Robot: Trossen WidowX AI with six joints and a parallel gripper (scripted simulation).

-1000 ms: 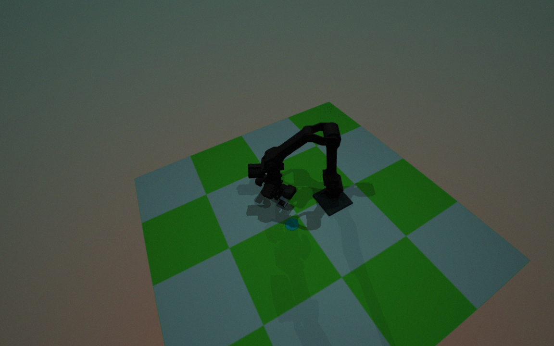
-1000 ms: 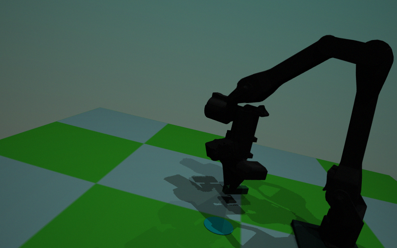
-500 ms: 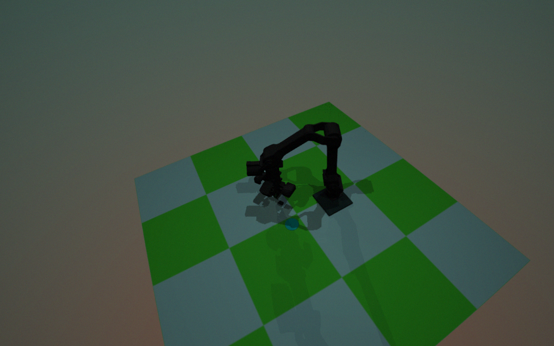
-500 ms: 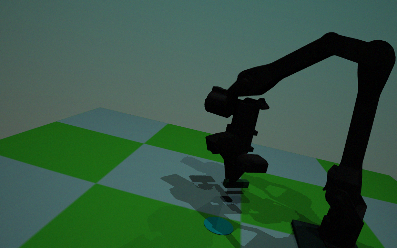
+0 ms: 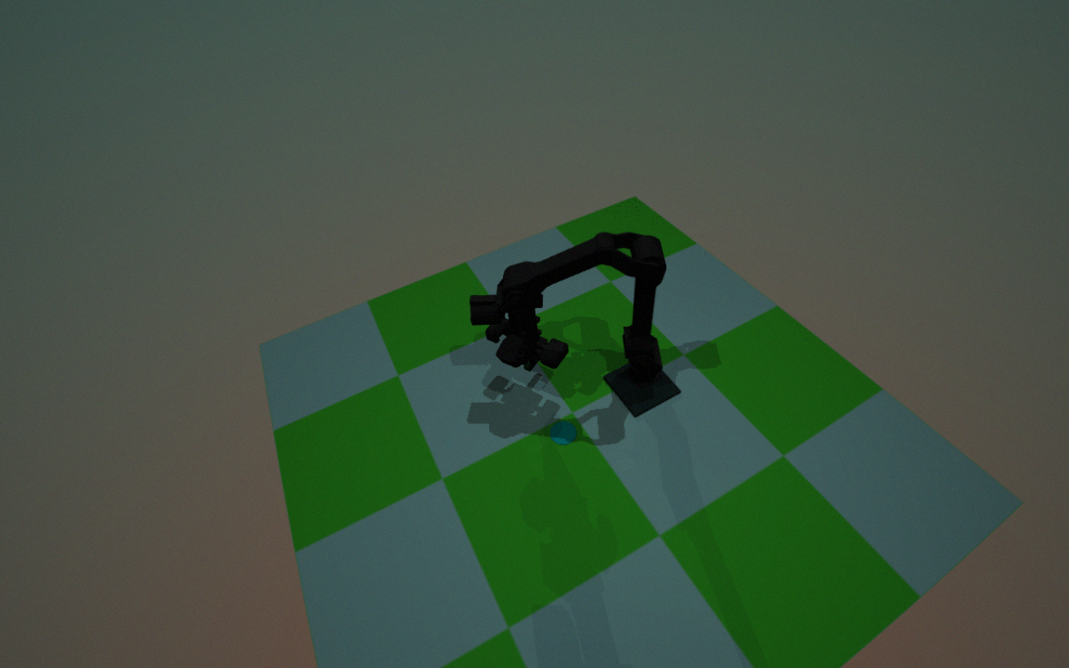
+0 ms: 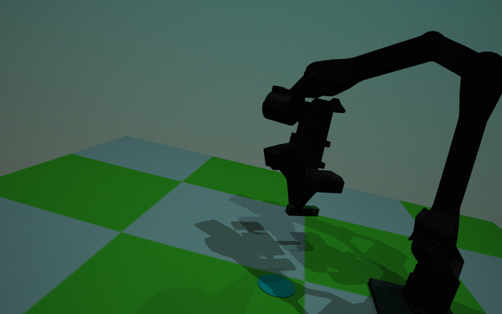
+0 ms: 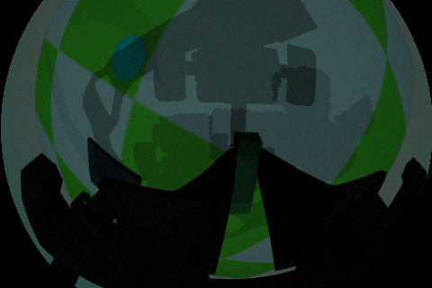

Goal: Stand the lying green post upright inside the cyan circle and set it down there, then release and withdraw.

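The cyan circle lies 160 mm to the left of my gripper tip, 70 mm below it and 10 mm ahead of it. Round my gripper tip: green post: 20 mm behind, 10 mm to the right.
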